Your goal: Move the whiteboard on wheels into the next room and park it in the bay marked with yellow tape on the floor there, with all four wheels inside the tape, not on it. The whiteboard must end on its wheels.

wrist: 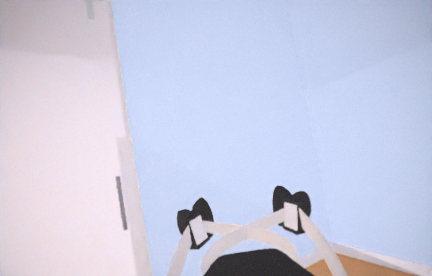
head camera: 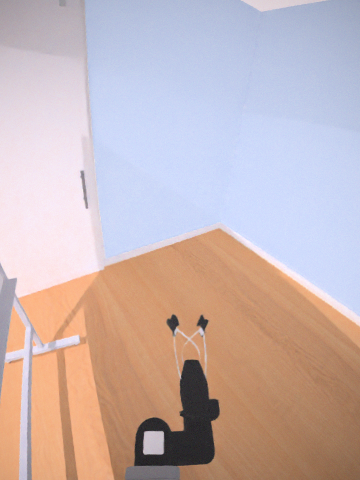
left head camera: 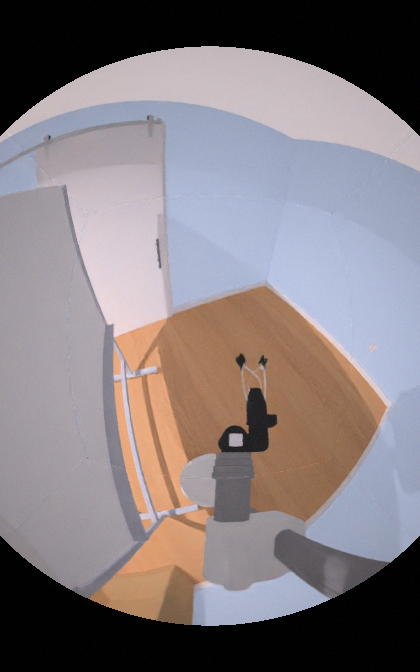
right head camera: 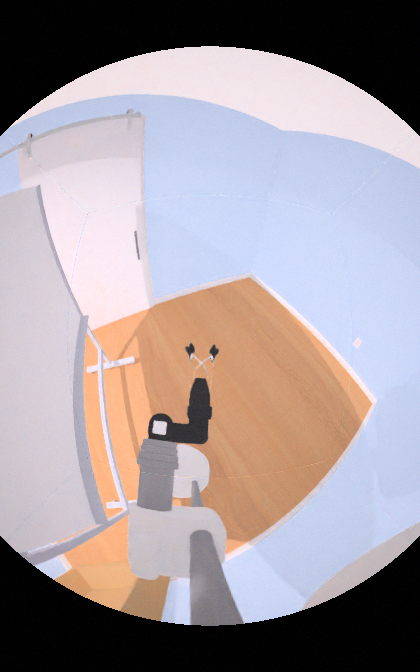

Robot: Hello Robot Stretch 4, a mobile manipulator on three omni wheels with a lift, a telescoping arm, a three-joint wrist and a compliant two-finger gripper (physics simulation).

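Seen in the pictures: gripper, fingertip midpoint: (wrist: 242, 207) (head camera: 187, 315) (left head camera: 250, 354) (right head camera: 201, 344); robot's base at its link origin: (left head camera: 208, 478) (right head camera: 181, 469).
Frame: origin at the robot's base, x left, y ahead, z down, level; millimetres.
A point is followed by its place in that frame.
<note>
The whiteboard (left head camera: 45, 350) @[x 556, y 291, z -1183 mm] (right head camera: 35, 350) @[x 572, y 331, z -1058 mm] is a large grey panel standing upright at the left, with a white base frame (head camera: 26, 400) @[x 614, y 432, z -323 mm] (left head camera: 131, 435) @[x 535, y 238, z -322 mm] (right head camera: 105, 420) @[x 538, y 262, z -315 mm] low on the floor. Part of its base shows at the left edge of the head camera view. My gripper (head camera: 187, 324) @[x -84, y 483, z -998 mm] (left head camera: 252, 361) @[x -84, y 483, z -998 mm] (right head camera: 202, 351) @[x -84, y 483, z -998 mm] (wrist: 242, 207) @[x -84, y 483, z -998 mm] is open, with its fingertips apart and nothing between them. It is to the right of the whiteboard, apart from it, with the arm drawn in. The wheels cannot be made out. The yellow tape bay does not show in these views.
A white sliding door (head camera: 40, 150) @[x 845, y 1581, z -1178 mm] (left head camera: 120, 240) @[x 907, y 1540, z -1067 mm] (right head camera: 100, 235) @[x 904, y 1543, z -1042 mm] (wrist: 60, 140) @[x 853, y 1575, z -1264 mm] with a dark handle hangs from a rail behind the whiteboard. Blue walls (head camera: 165, 125) @[x 21, y 2192, z -1303 mm] (left head camera: 220, 225) @[x 35, y 2184, z -1033 mm] meet in a corner ahead. A tan box-like object (left head camera: 145, 592) (right head camera: 110, 585) is at the bottom left, near my base.
</note>
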